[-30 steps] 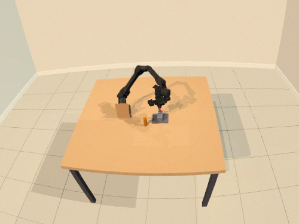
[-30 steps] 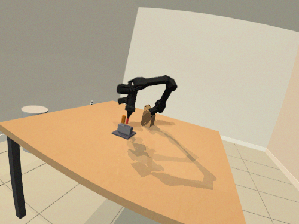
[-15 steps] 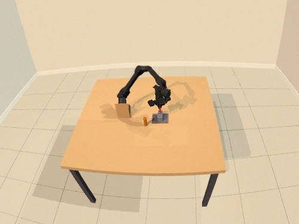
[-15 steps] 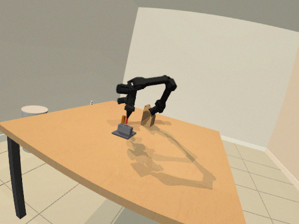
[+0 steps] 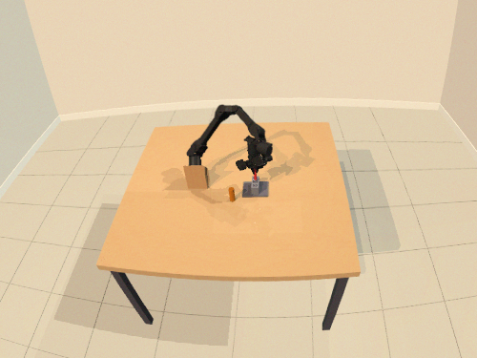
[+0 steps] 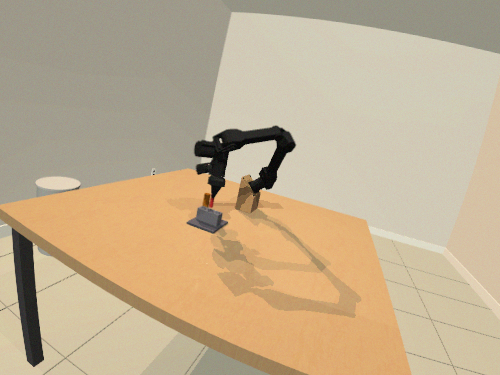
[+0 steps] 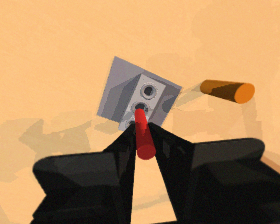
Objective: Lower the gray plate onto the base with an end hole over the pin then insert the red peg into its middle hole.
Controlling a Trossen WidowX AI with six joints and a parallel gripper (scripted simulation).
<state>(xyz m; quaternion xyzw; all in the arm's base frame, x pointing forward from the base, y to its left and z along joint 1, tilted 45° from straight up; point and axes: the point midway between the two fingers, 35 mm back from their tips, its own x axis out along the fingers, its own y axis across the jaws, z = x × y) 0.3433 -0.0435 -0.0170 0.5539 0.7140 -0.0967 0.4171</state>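
Right now my gripper tip is 7 cm above the gray plate. The rest, counted from my gripper tip: dark base: 11 cm below, 1 cm to the left; then red peg: right at my gripper tip; then orange cylinder: 12 cm behind, 9 cm to the right, 7 cm below.
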